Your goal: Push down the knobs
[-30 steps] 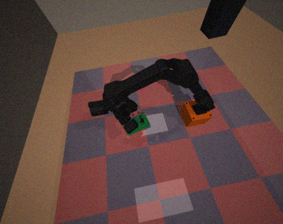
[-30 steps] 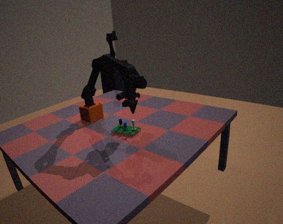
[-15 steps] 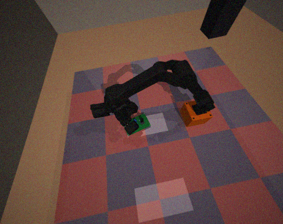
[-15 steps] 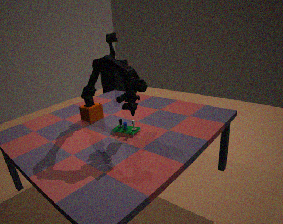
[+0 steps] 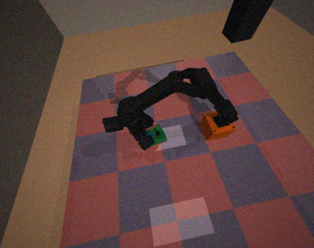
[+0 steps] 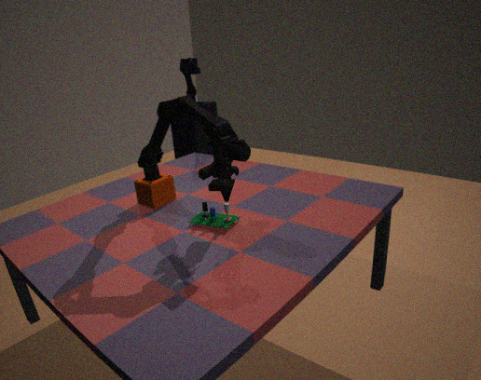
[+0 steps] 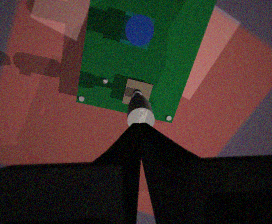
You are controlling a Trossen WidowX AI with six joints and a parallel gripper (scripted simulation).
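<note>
The white knob lies 20 mm below my gripper tip. From my gripper tip the other things lie so: blue knob: 50 mm below, 50 mm behind, 20 mm to the right.
</note>
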